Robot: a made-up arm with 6 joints. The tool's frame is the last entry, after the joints.
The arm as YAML. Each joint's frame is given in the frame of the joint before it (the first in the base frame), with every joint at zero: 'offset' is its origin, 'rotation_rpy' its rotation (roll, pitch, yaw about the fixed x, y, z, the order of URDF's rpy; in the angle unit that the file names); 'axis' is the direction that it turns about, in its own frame. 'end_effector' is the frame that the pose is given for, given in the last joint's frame.
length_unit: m
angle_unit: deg
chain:
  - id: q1
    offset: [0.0, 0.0, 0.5]
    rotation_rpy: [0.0, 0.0, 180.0]
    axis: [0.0, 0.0, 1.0]
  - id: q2
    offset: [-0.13, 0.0, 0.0]
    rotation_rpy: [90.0, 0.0, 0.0]
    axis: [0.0, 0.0, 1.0]
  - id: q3
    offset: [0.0, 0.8, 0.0]
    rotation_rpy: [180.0, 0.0, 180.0]
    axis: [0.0, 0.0, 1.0]
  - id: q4
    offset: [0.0, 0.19, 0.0]
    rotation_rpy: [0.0, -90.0, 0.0]
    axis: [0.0, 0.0, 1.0]
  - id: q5
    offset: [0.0, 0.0, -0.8]
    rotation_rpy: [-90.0, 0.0, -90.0]
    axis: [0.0, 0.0, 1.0]
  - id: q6
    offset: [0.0, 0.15, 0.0]
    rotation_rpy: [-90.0, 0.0, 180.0]
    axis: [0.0, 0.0, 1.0]
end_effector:
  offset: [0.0, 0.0, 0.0]
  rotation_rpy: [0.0, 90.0, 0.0]
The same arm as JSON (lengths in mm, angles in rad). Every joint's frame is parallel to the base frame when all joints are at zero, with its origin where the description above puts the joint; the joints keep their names.
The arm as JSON. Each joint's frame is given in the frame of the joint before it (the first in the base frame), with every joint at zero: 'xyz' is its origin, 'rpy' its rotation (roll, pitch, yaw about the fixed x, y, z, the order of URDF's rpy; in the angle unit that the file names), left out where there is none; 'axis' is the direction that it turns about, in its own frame. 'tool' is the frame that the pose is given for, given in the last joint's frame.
{"units": {"length": "mm", "angle": "rad"}, "joints": [{"name": "q1", "type": "revolute", "origin": {"xyz": [0.0, 0.0, 500.0]}, "axis": "+z"}, {"name": "q2", "type": "revolute", "origin": {"xyz": [130.0, 0.0, 0.0]}, "axis": "+y"}, {"name": "q3", "type": "revolute", "origin": {"xyz": [0.0, 0.0, 800.0]}, "axis": "-y"}, {"name": "q4", "type": "revolute", "origin": {"xyz": [0.0, 0.0, 190.0]}, "axis": "-x"}, {"name": "q5", "type": "revolute", "origin": {"xyz": [800.0, 0.0, 0.0]}, "axis": "-y"}, {"name": "q6", "type": "revolute", "origin": {"xyz": [150.0, 0.0, 0.0]}, "axis": "-x"}], "tool": {"origin": {"xyz": [0.0, 0.0, 0.0]}}}
